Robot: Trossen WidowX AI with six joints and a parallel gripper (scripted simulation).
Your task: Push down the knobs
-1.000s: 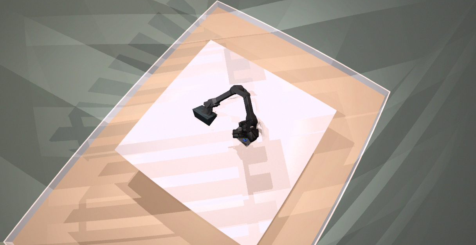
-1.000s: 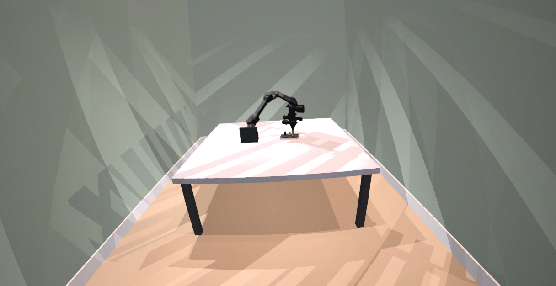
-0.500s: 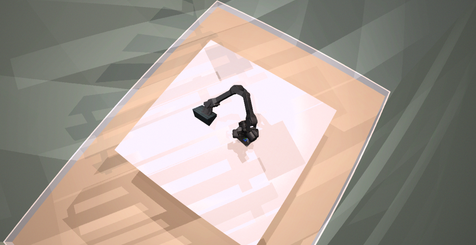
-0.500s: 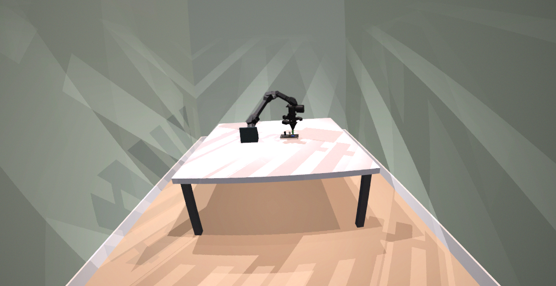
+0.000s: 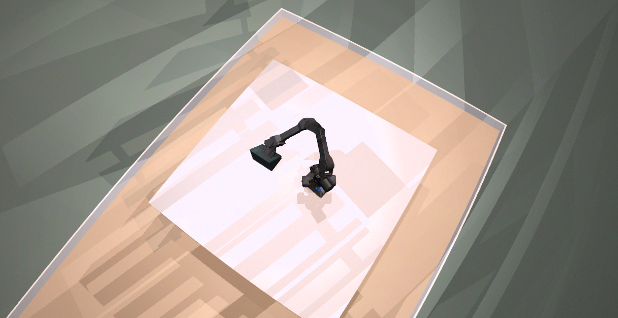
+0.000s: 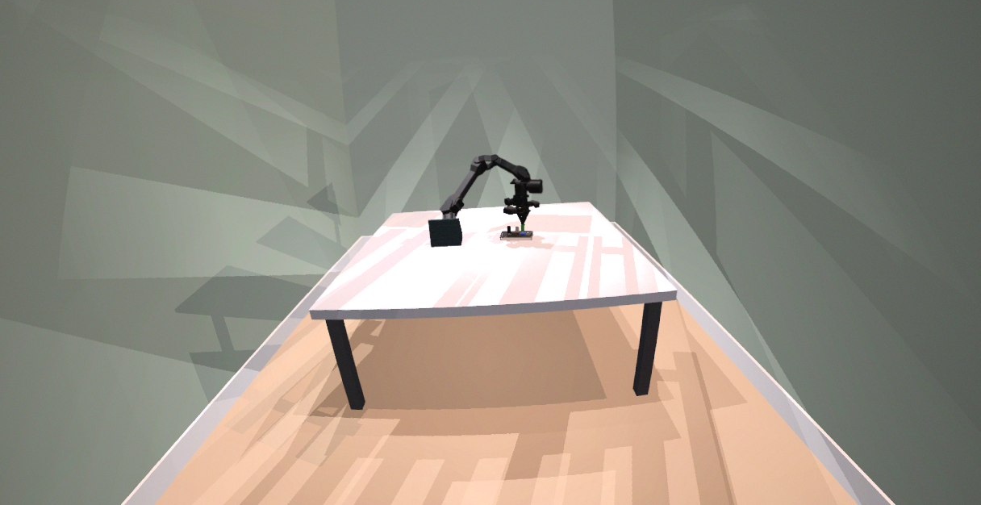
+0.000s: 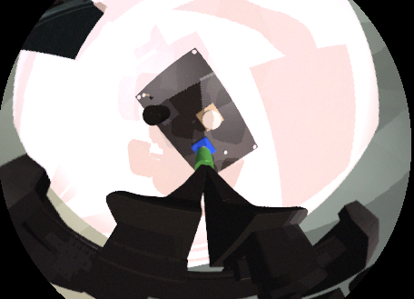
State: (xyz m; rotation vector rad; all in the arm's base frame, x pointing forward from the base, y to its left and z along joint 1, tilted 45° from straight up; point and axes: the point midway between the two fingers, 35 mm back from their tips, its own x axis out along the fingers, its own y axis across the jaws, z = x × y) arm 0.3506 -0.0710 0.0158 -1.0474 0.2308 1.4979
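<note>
My gripper tip is 10 mm above the green knob. From my gripper tip the other things lie so: black knob (70 mm behind, 20 mm below, 10 mm to the left); grey part (70 mm behind, 30 mm below, 10 mm to the left).
</note>
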